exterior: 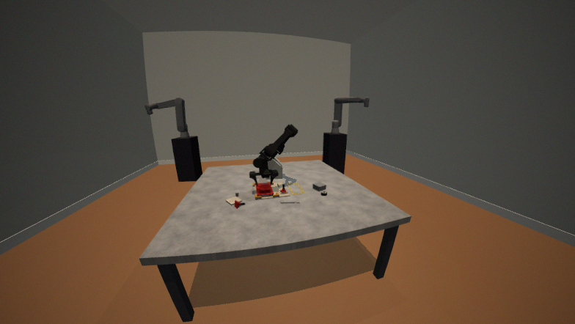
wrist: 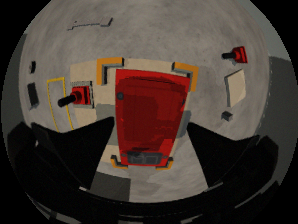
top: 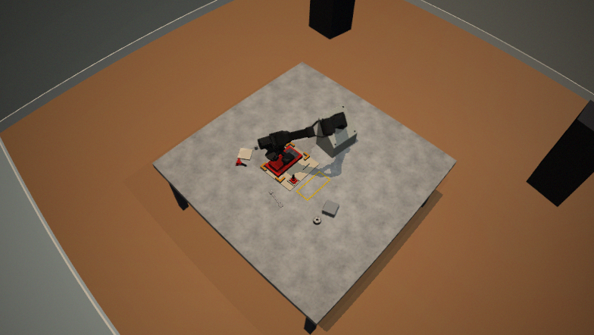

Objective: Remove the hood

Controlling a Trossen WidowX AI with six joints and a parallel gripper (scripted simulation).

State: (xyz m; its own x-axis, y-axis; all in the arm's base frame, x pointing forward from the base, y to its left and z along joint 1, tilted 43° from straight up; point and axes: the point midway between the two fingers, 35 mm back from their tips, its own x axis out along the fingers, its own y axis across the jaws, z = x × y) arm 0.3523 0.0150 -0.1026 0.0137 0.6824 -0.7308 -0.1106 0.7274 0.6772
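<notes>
The hood is 20 mm below my gripper tip. Also, from my gripper tip: thin metal rod 160 mm to the left, 150 mm ahead, 60 mm below.
</notes>
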